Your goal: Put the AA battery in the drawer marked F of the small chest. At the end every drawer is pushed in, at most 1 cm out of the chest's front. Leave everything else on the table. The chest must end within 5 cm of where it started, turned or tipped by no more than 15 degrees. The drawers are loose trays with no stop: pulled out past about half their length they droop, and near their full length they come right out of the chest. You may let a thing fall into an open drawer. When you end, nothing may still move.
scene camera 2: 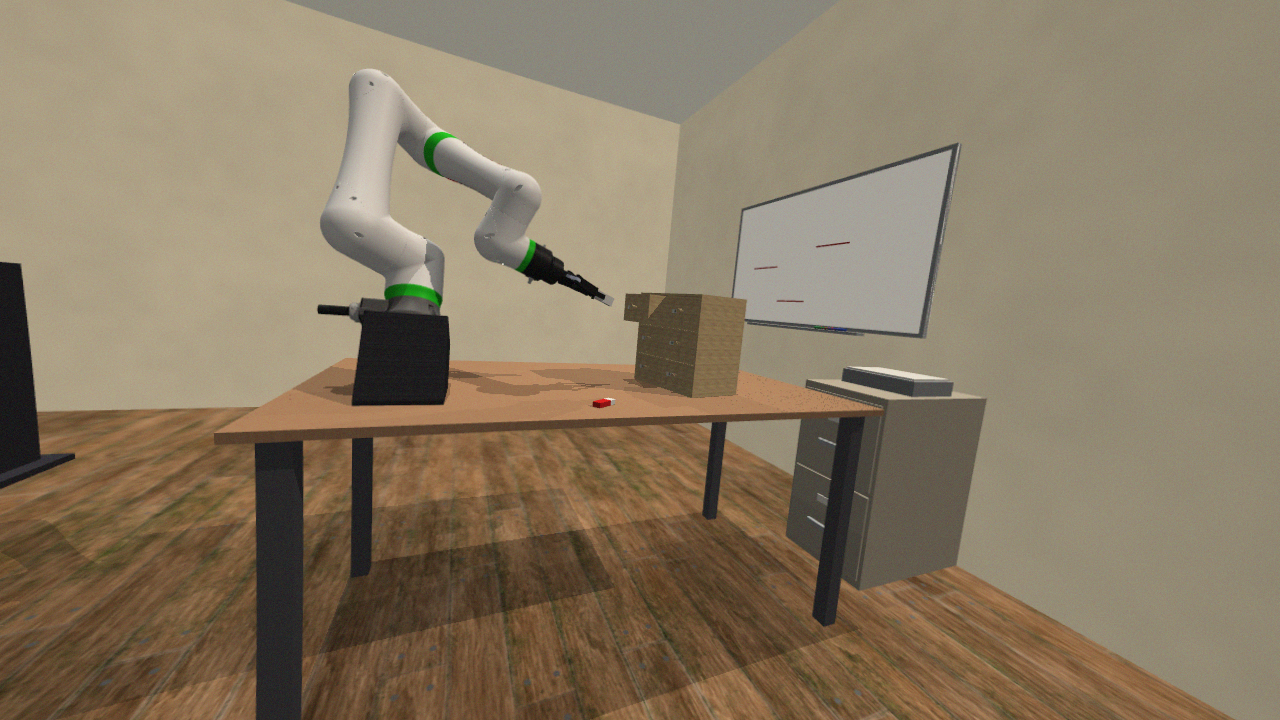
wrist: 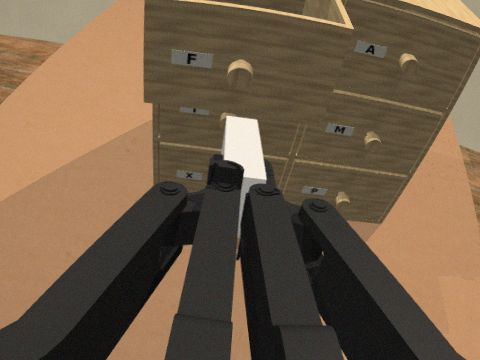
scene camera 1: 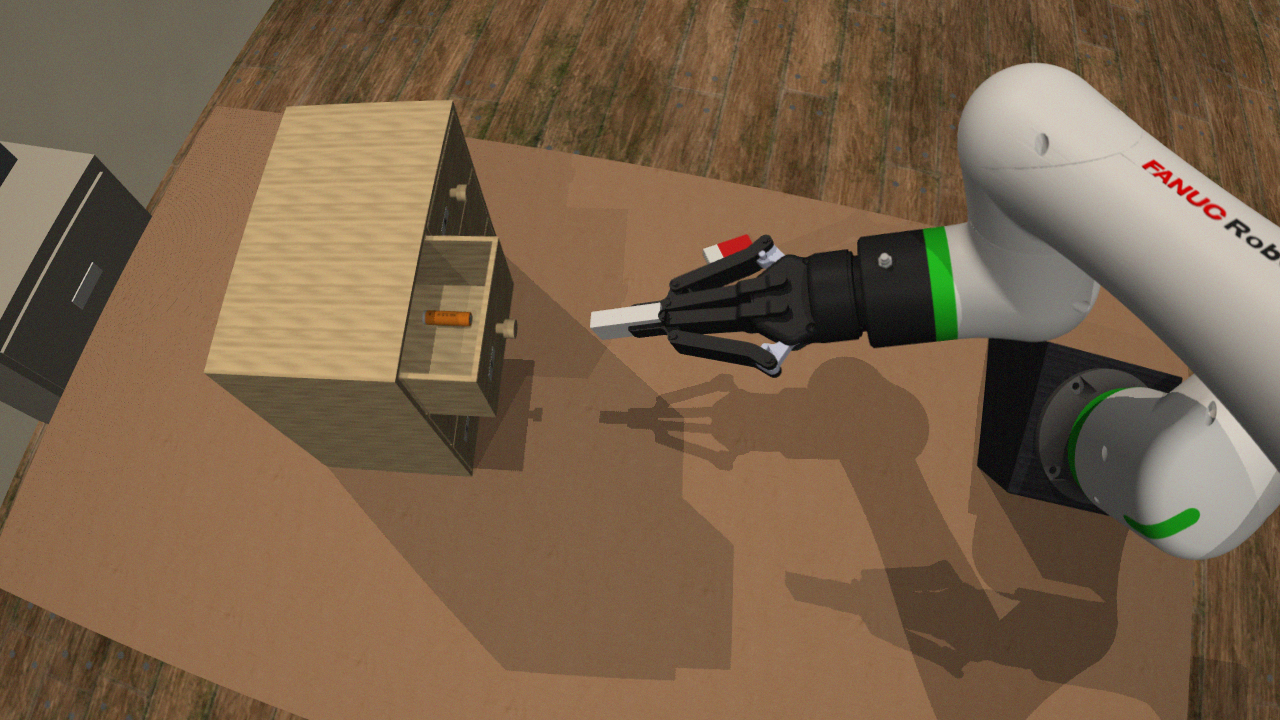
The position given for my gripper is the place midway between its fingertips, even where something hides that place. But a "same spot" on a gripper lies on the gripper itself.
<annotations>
my gripper: scene camera 2 611, 302; wrist; scene camera 1
orange AA battery: scene camera 1 429, 317
same spot on my gripper: [scene camera 1: 667, 317] = [wrist: 223, 184]
</annotations>
